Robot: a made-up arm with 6 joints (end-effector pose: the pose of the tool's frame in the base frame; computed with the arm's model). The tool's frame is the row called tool. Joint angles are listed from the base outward.
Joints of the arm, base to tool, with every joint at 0 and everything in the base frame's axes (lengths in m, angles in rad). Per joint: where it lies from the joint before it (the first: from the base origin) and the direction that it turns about. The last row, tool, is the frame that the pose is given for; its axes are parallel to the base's.
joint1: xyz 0 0 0.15 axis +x
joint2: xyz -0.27 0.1 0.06 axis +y
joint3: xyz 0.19 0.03 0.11 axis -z
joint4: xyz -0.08 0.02 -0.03 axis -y
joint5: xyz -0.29 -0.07 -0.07 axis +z
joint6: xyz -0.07 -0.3 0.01 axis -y
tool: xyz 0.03 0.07 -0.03
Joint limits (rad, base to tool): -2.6..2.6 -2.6..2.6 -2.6..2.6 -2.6..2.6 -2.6..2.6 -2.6..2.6
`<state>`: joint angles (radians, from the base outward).
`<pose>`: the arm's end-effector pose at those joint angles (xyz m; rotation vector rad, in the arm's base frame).
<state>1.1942 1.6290 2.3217 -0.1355 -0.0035 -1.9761</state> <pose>-0.2296 0.4912 0.6834 -0.3189 -2.2530 1.4485</pose>
Working (the frame after each row of the table, in the pose's form):
after joint1: 0.0000 0.0000 0.1500 1.1942 0.0000 0.0000
after joint2: -0.2700 -0.0190 0.2651 0.9066 1.4134 0.9609
after joint3: -0.1712 0.1743 0.2208 -0.9220 1.3754 -0.8283
after joint4: -0.2052 0.2535 0.2378 -0.8788 1.4921 -0.9043
after joint5: -0.2441 0.4897 0.4291 -0.8817 1.4910 -0.9068
after joint6: -0.2147 0.4248 0.7289 -0.3189 -2.2530 1.4485

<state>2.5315 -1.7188 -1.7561 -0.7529 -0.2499 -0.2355</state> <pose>-0.6233 -0.1065 -0.4337 0.8277 -0.3952 -0.5637</pose>
Working (the frame after each row of the table, in the pose's form):
after joint1: 0.0000 0.0000 0.1500 2.5315 0.0000 0.0000
after joint2: -0.2700 -0.1163 0.1581 1.7445 -0.6373 -2.0238
after joint3: -0.4068 -0.2393 0.0346 0.4997 -1.4013 -0.6968
after joint4: -0.3764 -0.1716 -0.0122 0.6735 -0.6926 -0.4338
after joint5: -0.5392 -0.0268 -0.2277 0.7634 -0.6104 -0.6637
after joint6: -0.6847 -0.1436 -0.4730 0.8277 -0.3952 -0.5637

